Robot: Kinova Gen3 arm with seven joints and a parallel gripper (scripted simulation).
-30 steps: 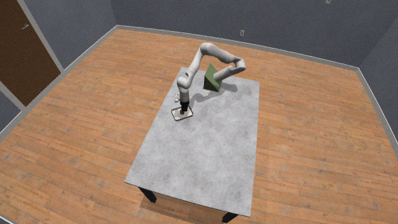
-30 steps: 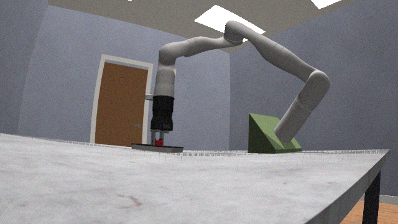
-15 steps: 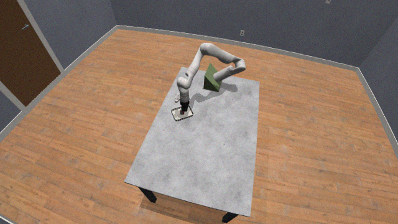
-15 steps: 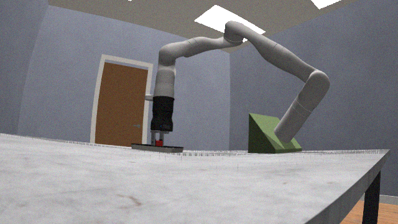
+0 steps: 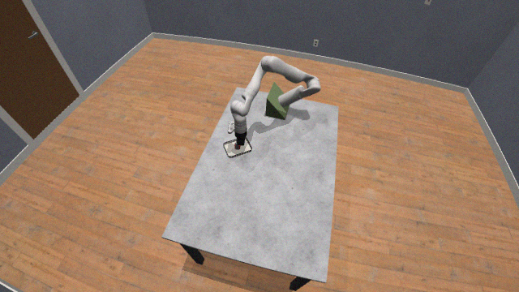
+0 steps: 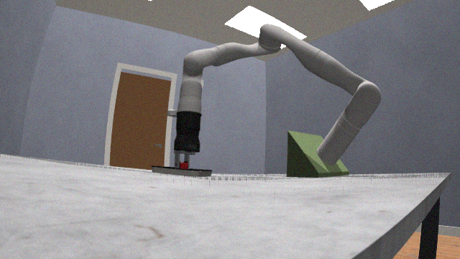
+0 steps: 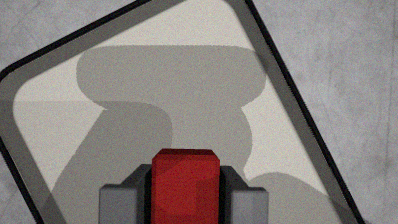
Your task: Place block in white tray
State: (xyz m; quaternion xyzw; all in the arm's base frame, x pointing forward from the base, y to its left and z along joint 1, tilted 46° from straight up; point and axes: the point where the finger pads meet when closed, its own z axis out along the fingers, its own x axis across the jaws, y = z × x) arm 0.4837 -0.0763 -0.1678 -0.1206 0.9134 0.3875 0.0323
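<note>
The red block lies right at my hand. From my hand the other things lie so: white tray 10 mm below.
</note>
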